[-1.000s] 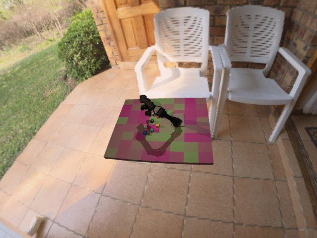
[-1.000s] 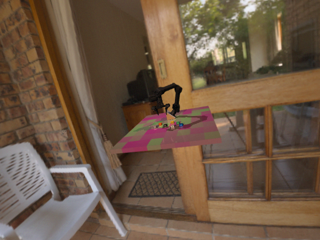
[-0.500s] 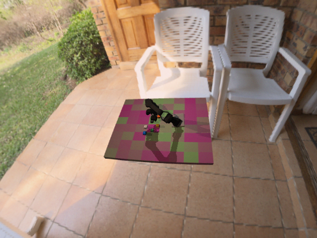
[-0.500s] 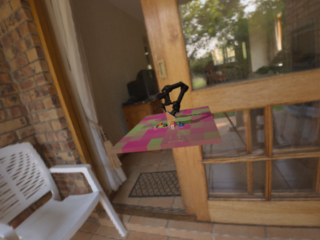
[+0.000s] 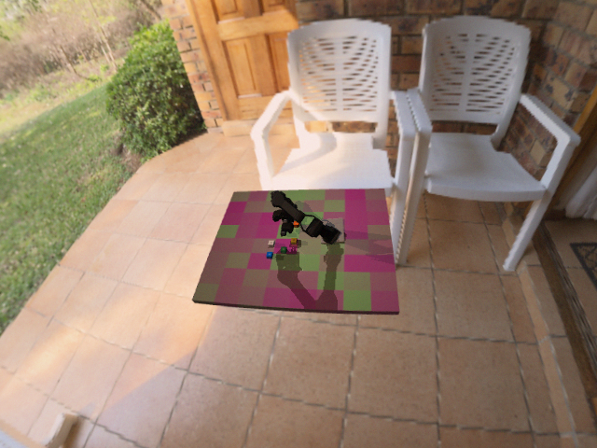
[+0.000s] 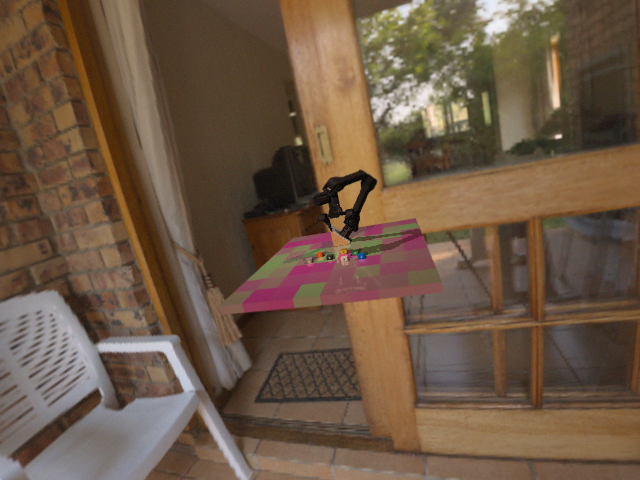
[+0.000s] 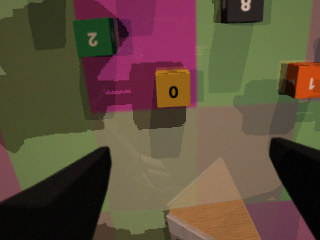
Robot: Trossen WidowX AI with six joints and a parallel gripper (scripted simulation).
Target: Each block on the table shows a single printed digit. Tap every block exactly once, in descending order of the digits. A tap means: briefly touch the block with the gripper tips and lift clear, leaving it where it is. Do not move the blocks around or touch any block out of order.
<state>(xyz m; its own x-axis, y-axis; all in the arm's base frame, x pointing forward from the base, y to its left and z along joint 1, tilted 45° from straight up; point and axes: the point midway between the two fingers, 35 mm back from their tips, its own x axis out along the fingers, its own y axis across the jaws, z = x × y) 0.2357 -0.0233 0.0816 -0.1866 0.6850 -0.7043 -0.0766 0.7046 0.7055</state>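
The black block marked 8 lies 120 mm below my gripper tip, 80 mm ahead of it and 60 mm to the right of it. The rest, counted from my gripper tip: orange block marked 1: 130 mm to the right, 120 mm below, 20 mm ahead; then yellow block marked 0: 120 mm below; then green block marked 2: 120 mm below, 80 mm to the left, 50 mm ahead.
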